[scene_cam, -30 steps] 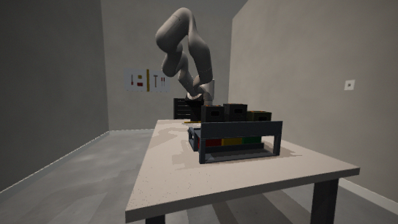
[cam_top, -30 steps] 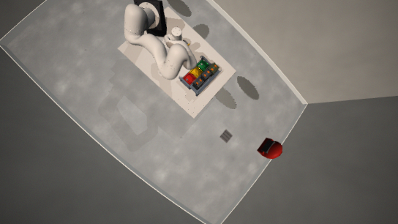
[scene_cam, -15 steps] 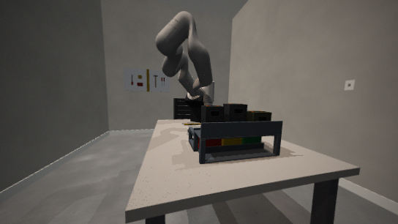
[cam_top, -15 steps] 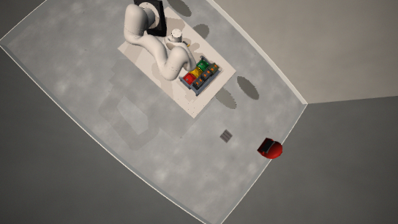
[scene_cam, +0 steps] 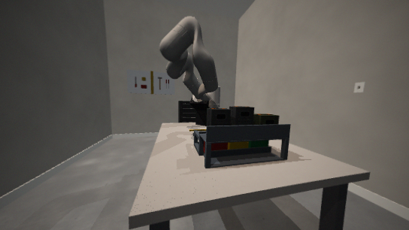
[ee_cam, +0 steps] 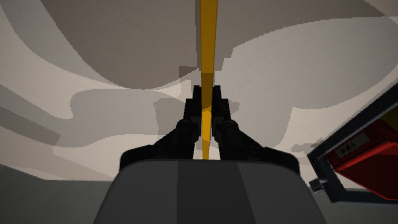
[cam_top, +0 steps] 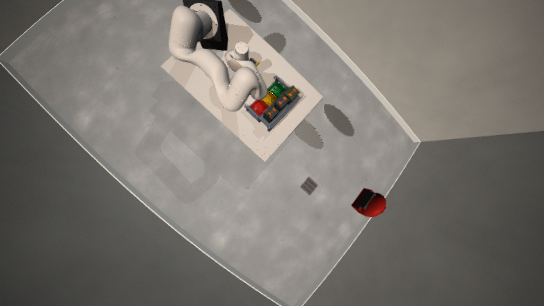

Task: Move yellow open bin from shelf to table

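Now: hand 30 cm short of the yellow bin, 5 cm to the left of it and 1 cm above it. Also, from my hand: red bin (29 cm ahead, 16 cm to the right, 1 cm below); then thin yellow strip (2 cm below); then green bin (32 cm ahead, 6 cm to the left, 1 cm below).
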